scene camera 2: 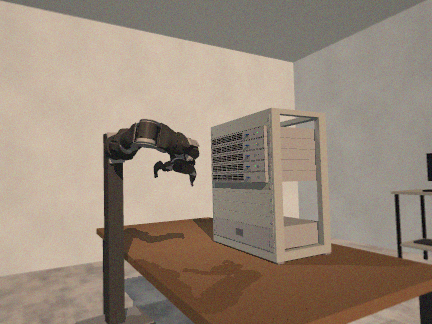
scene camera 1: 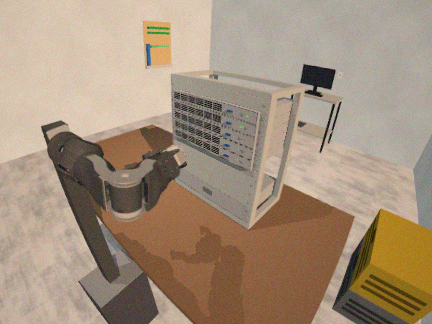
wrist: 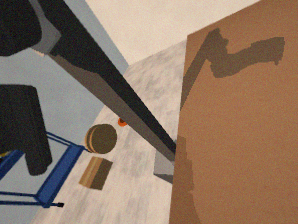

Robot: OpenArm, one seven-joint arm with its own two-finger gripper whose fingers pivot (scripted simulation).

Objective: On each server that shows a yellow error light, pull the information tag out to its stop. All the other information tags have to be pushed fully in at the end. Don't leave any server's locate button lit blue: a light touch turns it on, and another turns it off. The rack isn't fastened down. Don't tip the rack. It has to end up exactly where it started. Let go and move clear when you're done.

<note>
In view: an arm post [scene camera 1: 78,197].
</note>
